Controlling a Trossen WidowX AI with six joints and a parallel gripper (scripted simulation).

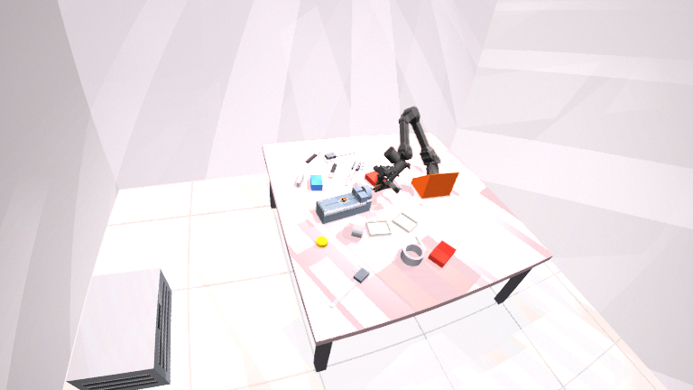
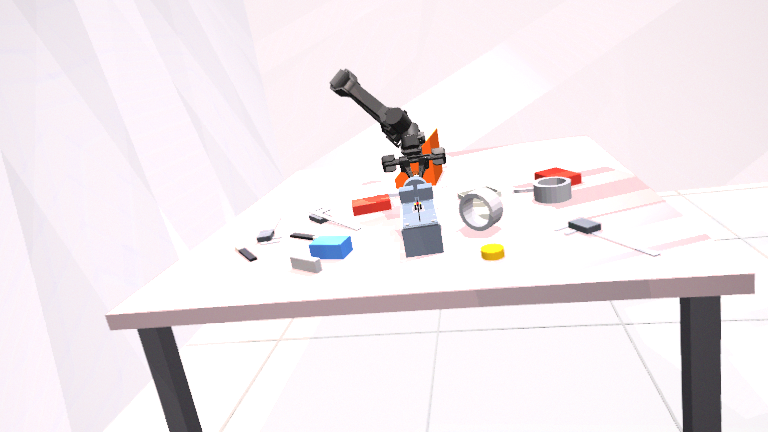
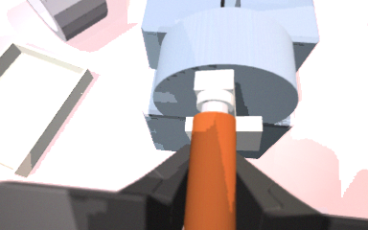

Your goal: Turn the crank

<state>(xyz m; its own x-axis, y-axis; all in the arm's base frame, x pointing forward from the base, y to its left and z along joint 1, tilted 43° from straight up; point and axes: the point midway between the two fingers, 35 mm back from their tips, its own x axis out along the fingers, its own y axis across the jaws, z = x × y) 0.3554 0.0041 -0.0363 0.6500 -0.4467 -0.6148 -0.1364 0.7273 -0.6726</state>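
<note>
Now: the orange handle 3 cm above my gripper tip and 2 cm behind it. The rest, counted from my gripper tip: red pointer (16 cm ahead, 2 cm to the left, 1 cm below); yellow disc (32 cm ahead, 19 cm to the left, 8 cm below); blue block (24 cm ahead, 21 cm to the right, 7 cm below).
</note>
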